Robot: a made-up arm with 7 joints.
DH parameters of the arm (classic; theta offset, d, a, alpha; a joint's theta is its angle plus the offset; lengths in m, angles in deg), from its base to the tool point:
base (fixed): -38.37 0 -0.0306 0
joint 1: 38.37 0.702 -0.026 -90
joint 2: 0 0.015 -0.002 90
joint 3: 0 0.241 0.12 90
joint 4: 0 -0.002 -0.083 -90
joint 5: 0 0.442 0.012 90
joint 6: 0 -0.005 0.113 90
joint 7: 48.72 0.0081 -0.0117 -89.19
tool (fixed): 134.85 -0.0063 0 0
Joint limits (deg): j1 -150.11..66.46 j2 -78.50..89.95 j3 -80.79..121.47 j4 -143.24..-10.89 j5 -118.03..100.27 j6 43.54..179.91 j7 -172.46..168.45
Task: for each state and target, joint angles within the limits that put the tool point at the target. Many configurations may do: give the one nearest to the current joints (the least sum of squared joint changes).
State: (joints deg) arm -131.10 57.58 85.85 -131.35 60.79 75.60 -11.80
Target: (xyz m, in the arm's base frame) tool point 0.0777 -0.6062 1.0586
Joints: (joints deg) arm -150.11 84.76 114.45 -93.50 64.20 68.95 -12.92
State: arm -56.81 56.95 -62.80 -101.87 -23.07 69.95 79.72
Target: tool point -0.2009 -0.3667 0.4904
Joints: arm -31.88 28.09 -65.35 -135.87 -20.39 43.54 77.82
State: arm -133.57 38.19 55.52 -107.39 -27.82 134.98 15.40
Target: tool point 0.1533 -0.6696 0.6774
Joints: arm -131.75 41.02 55.79 -101.80 -27.02 133.35 16.08
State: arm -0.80 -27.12 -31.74 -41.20 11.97 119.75 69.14
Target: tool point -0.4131 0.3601 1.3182
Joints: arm -42.14 -42.20 -28.26 -10.89 7.38 142.48 67.54
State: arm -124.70 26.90 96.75 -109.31 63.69 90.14 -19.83
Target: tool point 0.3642 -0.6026 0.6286
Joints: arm -117.69 58.87 65.03 -93.60 65.28 96.39 -16.07
